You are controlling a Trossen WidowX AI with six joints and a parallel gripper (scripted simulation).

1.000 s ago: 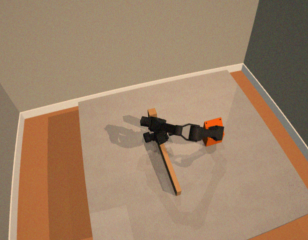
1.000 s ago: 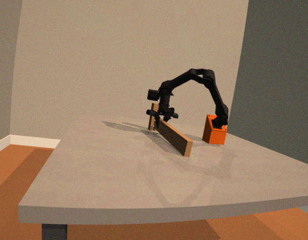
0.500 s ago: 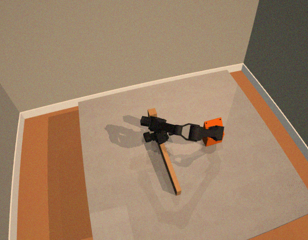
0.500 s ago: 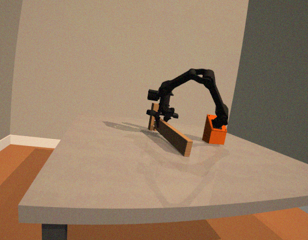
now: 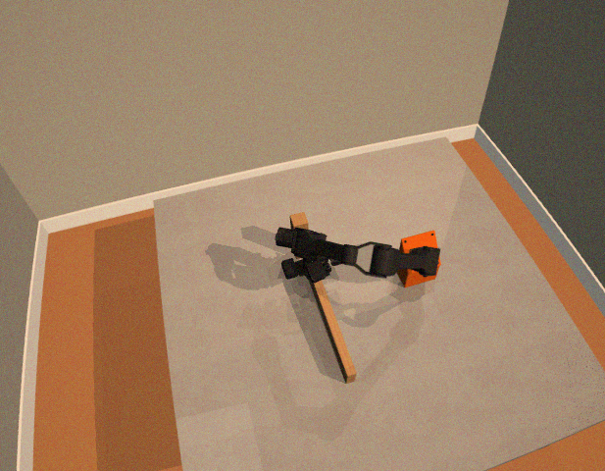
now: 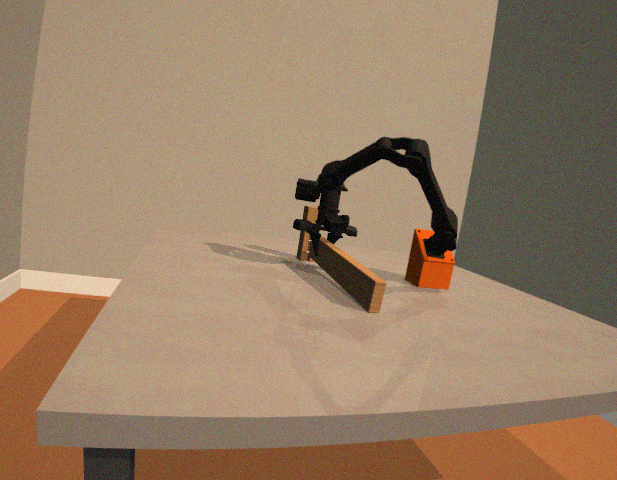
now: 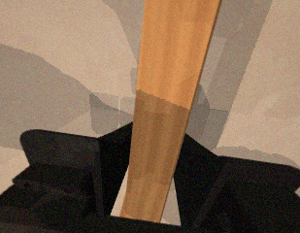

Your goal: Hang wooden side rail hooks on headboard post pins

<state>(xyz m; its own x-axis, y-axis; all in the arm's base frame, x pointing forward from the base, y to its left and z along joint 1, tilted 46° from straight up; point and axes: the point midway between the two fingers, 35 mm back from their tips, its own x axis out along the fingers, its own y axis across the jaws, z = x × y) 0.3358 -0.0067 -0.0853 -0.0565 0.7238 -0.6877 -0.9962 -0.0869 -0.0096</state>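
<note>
The wooden headboard post lies 10 mm ahead of my gripper tip, 140 mm to the right of it and 40 mm above it.
</note>
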